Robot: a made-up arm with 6 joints.
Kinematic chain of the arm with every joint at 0, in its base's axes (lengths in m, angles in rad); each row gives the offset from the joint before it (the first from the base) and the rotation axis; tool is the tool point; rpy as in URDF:
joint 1: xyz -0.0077 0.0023 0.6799 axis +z
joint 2: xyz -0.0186 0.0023 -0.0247 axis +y
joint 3: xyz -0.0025 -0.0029 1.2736 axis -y
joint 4: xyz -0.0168 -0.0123 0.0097 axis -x
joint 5: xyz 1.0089 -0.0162 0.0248 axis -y
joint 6: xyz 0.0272 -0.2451 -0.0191 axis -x
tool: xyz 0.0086 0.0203 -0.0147 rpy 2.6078 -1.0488 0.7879
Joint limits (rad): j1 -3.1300..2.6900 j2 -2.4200..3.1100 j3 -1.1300..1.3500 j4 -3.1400..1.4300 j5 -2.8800..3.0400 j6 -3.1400..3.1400
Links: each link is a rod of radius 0.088 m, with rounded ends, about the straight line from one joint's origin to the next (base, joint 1, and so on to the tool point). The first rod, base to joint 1, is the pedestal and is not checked.
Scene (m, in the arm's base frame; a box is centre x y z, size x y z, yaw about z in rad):
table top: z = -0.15
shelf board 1: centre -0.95 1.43 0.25 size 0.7 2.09 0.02 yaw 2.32
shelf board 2: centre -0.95 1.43 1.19 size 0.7 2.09 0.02 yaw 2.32
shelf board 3: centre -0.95 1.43 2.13 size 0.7 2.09 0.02 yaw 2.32
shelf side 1: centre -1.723 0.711 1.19 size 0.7 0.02 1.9 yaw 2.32
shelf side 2: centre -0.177 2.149 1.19 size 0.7 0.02 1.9 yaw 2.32
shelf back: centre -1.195 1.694 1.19 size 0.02 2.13 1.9 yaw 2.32
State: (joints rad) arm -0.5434 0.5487 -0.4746 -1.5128 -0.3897 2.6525
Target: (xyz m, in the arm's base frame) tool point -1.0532 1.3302 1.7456
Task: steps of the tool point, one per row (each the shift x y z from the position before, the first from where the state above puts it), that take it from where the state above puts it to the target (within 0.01 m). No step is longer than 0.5 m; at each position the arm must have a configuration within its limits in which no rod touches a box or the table.
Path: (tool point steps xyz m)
1: 0.2306 0.2113 0.0451
2: 0.1600 0.2990 0.0608
3: 0.0580 0.3597 0.0759
4: -0.0643 0.3824 0.0901
5: -0.1926 0.3611 0.1028
6: -0.3100 0.2947 0.1138
7: -0.4009 0.1894 0.1232
8: -0.4520 0.0561 0.1306
9: -0.4551 -0.0891 0.1357
10: -0.4088 -0.2292 0.1386

